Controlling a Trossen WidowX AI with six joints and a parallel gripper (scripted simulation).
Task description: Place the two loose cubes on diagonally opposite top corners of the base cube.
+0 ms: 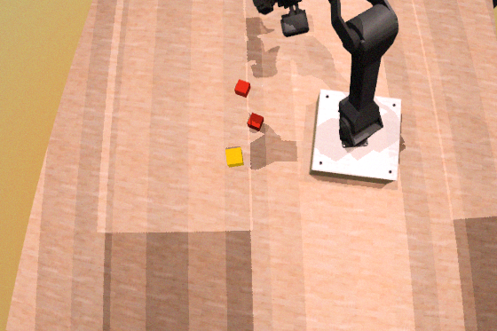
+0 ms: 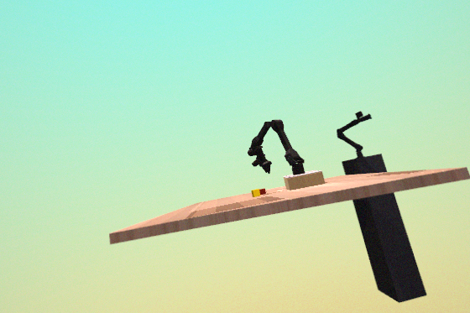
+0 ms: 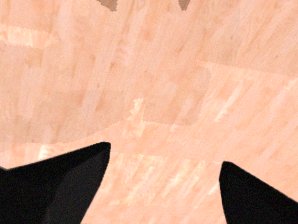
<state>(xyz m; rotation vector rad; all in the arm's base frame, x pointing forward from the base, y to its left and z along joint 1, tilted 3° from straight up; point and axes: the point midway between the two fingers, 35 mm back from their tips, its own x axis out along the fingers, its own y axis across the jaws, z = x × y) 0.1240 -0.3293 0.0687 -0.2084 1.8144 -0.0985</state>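
My gripper tip is now 180 mm short of the yellow cube, 360 mm to the right of it and 110 mm above it.
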